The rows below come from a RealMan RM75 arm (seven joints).
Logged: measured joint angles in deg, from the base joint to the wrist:
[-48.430, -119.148, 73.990, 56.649, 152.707, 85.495, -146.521]
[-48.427, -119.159, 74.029, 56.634, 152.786, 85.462, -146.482]
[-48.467, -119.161, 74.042, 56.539, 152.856, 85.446, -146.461]
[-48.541, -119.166, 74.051, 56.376, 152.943, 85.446, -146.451]
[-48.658, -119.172, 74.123, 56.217, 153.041, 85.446, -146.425]
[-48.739, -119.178, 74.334, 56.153, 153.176, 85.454, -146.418]
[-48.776, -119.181, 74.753, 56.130, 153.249, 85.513, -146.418]
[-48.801, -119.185, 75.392, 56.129, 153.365, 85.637, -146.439]
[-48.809, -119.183, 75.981, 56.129, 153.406, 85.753, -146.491]
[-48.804, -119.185, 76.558, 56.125, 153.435, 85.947, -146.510]
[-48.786, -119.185, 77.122, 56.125, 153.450, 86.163, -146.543]
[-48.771, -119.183, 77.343, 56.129, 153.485, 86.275, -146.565]
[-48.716, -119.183, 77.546, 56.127, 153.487, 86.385, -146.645]
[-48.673, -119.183, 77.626, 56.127, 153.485, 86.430, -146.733]
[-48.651, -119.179, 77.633, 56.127, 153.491, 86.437, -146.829]
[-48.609, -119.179, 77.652, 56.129, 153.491, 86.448, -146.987]
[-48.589, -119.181, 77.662, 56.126, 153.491, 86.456, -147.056]
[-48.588, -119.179, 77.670, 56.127, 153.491, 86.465, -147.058]
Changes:
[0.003, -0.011, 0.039, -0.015, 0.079, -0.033, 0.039]
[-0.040, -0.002, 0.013, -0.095, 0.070, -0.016, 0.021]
[-0.074, -0.005, 0.009, -0.163, 0.087, 0.000, 0.010]
[-0.117, -0.006, 0.072, -0.159, 0.098, 0.000, 0.026]
[-0.081, -0.006, 0.211, -0.064, 0.135, 0.008, 0.007]
[-0.037, -0.003, 0.419, -0.023, 0.073, 0.059, 0.000]
[-0.025, -0.004, 0.639, -0.001, 0.116, 0.124, -0.021]
[-0.008, 0.002, 0.589, 0.000, 0.041, 0.116, -0.052]
[0.005, -0.002, 0.577, -0.004, 0.029, 0.194, -0.019]
[0.018, 0.000, 0.564, 0.000, 0.015, 0.216, -0.033]
[0.015, 0.002, 0.221, 0.004, 0.035, 0.112, -0.022]
[0.055, 0.000, 0.203, -0.002, 0.002, 0.110, -0.080]
[0.043, 0.000, 0.080, 0.000, -0.002, 0.045, -0.088]
[0.022, 0.004, 0.007, 0.000, 0.006, 0.007, -0.096]
[0.042, 0.000, 0.019, 0.002, 0.000, 0.011, -0.158]
[0.020, -0.002, 0.010, -0.003, 0.000, 0.008, -0.069]
[0.001, 0.002, 0.008, 0.001, 0.000, 0.009, -0.002]

